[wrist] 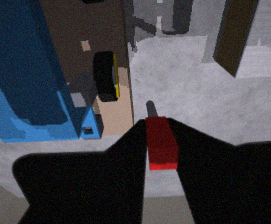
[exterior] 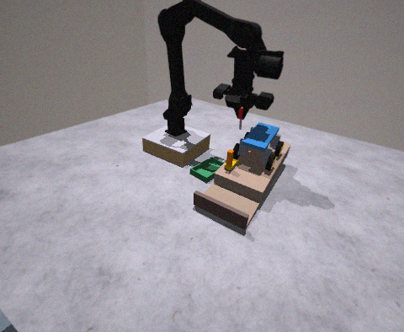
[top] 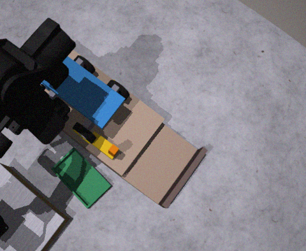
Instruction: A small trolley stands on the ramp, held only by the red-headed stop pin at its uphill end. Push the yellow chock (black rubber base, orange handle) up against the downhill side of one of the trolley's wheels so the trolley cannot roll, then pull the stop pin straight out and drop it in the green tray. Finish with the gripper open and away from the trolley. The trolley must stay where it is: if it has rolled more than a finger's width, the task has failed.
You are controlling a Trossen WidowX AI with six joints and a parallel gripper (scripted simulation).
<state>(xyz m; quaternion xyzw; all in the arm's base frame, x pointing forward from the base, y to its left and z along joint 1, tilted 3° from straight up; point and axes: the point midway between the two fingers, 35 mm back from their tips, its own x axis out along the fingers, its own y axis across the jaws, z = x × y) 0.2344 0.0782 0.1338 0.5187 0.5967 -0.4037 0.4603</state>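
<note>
Now: the green tray 170 mm below my gripper tip, 140 mm to the right of it and 10 mm behind it. Also, from my gripper tip: red-headed stop pin: right at my gripper tip; yellow chock: 140 mm to the right, 80 mm below, 70 mm ahead; blue trolley: 100 mm ahead, 50 mm below, 40 mm to the right.
</note>
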